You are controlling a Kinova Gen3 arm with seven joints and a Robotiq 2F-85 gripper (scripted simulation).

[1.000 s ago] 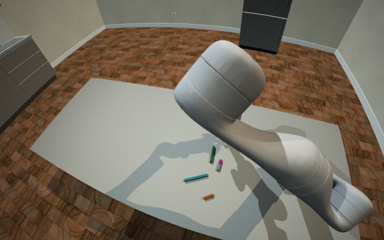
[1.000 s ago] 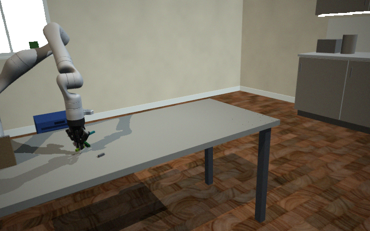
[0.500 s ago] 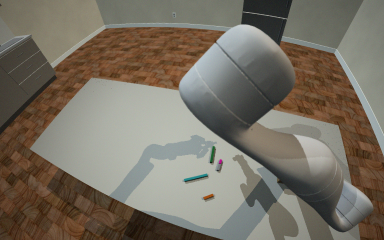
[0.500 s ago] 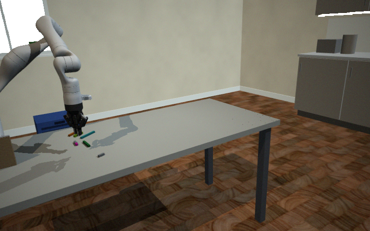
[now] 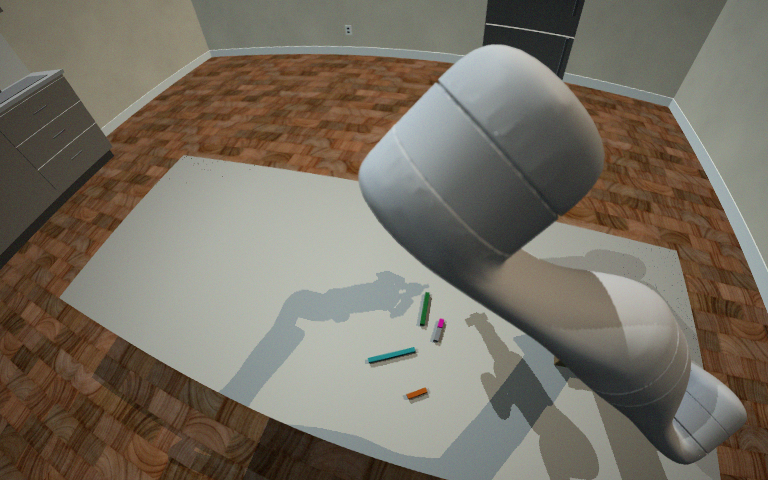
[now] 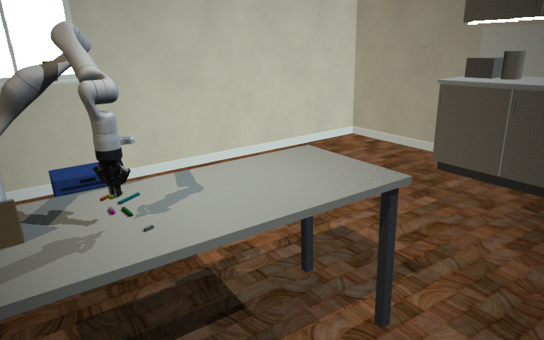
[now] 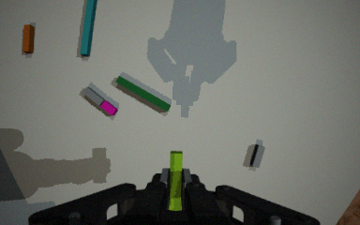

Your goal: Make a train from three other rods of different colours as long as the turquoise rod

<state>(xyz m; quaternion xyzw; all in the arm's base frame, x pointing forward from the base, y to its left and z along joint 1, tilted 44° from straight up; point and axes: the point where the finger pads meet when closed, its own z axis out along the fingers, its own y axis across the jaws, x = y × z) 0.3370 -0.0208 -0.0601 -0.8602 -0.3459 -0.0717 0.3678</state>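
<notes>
Now: the magenta rod 110 mm to the left of my hand, 110 mm below it and 10 mm behind it. Round my hand: turquoise rod: 220 mm to the left, 110 mm below, 60 mm ahead; then lime rod: 10 mm below; then green rod: 110 mm below, 90 mm to the left, 30 mm ahead.
</notes>
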